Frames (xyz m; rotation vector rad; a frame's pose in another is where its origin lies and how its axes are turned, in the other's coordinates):
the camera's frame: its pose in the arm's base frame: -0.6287 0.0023 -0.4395 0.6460 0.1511 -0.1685
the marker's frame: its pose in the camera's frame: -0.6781 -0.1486 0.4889 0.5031 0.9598 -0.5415
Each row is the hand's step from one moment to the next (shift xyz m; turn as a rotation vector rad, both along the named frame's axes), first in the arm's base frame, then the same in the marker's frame.
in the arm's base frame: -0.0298 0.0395 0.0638 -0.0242 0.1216 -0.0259
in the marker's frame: -0.0543 0.0222 -0.0555 0.0530 0.0218 -0.1130
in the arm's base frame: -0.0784 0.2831 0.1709 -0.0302 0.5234 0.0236
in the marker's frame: -0.0894 0.1369 -0.2979 0.1329 0.2122 -0.4612
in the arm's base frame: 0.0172 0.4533 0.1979 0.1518 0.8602 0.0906
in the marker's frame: -0.0280 0.2972 -0.3947 0.2400 0.5298 -0.6579
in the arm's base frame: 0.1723 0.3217 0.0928 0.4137 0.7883 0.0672
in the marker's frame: 0.0761 0.3151 -0.1916 0.3261 0.6937 -0.4578
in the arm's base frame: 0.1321 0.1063 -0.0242 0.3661 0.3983 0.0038
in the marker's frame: 0.0991 0.1385 -0.0185 0.2442 0.4601 -0.1462
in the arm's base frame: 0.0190 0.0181 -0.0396 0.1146 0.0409 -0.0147
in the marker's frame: 0.0472 0.0050 -0.0014 0.0643 0.1008 0.0268
